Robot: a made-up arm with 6 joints. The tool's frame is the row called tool.
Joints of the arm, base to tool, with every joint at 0 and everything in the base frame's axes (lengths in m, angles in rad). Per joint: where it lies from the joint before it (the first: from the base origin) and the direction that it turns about. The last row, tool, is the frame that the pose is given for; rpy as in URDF.
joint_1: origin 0 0 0.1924 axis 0 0 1
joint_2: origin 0 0 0 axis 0.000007 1 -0.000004
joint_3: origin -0.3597 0 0.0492 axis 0.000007 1 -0.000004
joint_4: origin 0.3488 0 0.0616 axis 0.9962 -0.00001 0.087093
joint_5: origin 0 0 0 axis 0.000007 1 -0.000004
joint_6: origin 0.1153 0 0.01 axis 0.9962 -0.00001 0.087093
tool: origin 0 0 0 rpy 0 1.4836 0
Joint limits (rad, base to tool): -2.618..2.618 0..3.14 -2.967..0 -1.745..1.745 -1.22..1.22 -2.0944..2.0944
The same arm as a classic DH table. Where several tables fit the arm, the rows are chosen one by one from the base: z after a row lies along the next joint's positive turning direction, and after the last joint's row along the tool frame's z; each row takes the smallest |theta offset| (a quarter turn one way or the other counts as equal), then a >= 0, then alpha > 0; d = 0 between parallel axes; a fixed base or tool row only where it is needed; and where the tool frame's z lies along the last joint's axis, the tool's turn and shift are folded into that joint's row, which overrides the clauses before.
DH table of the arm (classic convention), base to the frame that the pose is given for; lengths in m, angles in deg. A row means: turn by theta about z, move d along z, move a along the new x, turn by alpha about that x. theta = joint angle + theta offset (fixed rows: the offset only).
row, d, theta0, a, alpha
joint_1, 0.1924, 0.00, 0.0000, -90.00
joint_2, 0.0000, 7.79, -0.3630, 0.00
joint_3, 0.0000, 77.21, -0.0310, 90.00
joint_4, 0.3528, 0.00, 0.0000, -90.00
joint_5, 0.0000, 0.00, 0.0001, 90.00
joint_6, 0.1157, 0.00, 0.0000, 0.00
Joint limits (deg, base to tool): -150.00..150.00 0.00..179.91 -170.00..0.00 -99.98..99.98 -69.90..69.90 -120.00..120.00

